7 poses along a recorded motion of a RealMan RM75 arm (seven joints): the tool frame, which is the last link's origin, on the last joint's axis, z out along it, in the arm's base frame.
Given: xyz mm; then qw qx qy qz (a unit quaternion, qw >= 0).
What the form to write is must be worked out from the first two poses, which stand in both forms.
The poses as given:
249 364 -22 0.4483 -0.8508 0.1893 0.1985
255 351 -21 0.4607 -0.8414 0.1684 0.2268
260 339 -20 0.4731 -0.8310 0.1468 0.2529
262 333 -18 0.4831 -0.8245 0.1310 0.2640
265 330 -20 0.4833 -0.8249 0.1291 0.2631
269 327 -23 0.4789 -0.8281 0.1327 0.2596
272 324 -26 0.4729 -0.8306 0.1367 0.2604
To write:
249 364 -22 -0.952 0.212 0.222 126.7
255 351 -21 -0.948 0.190 0.256 125.1
260 339 -20 -0.943 0.167 0.287 123.5
262 333 -18 -0.942 0.150 0.302 122.2
265 330 -20 -0.942 0.147 0.301 122.2
269 327 -23 -0.943 0.151 0.296 122.8
272 324 -26 -0.943 0.155 0.296 123.6

